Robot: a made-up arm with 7 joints.
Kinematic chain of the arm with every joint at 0, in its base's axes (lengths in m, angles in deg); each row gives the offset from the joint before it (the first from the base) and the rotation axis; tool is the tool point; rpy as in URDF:
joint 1: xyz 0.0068 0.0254 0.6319 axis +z
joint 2: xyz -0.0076 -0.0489 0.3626 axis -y
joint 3: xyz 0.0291 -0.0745 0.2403 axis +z
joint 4: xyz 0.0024 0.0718 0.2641 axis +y
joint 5: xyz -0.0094 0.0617 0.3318 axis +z
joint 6: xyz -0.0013 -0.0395 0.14 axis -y
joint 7: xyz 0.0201 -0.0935 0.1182 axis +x
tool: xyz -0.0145 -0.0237 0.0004 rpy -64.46 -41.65 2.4
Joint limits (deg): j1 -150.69..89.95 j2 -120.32..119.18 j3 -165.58..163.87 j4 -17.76..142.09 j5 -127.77..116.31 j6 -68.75..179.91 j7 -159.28..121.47
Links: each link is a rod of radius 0.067 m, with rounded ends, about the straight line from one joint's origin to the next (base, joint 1, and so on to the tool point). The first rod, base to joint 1, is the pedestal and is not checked.
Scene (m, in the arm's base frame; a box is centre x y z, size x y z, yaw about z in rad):
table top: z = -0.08
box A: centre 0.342 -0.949 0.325 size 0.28 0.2 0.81 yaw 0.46
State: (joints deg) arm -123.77 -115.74 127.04 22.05 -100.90 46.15 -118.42
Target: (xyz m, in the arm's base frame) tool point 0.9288 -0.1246 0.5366
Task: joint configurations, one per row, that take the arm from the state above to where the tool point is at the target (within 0.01 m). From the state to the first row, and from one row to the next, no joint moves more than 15 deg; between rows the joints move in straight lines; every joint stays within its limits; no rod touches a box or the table.
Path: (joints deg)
1: -112.14 -109.29 119.55 24.63 -101.65 32.68 -126.59
2: -100.50 -102.83 112.07 27.20 -102.40 19.21 -134.76
3: -88.87 -96.38 104.58 29.78 -103.14 5.75 -142.94
4: -77.24 -89.93 97.10 32.36 -103.89 -7.72 -151.11
5: -65.61 -83.48 89.61 34.94 -104.64 -21.19 -159.28
6: -55.66 -92.69 85.63 37.83 -101.69 -9.52 -148.56
7: -45.72 -101.90 81.64 40.73 -98.74 2.16 -137.83
8: -35.78 -111.11 77.66 43.62 -95.79 13.83 -127.11
9: -25.83 -120.32 73.67 46.52 -92.84 25.50 -116.38

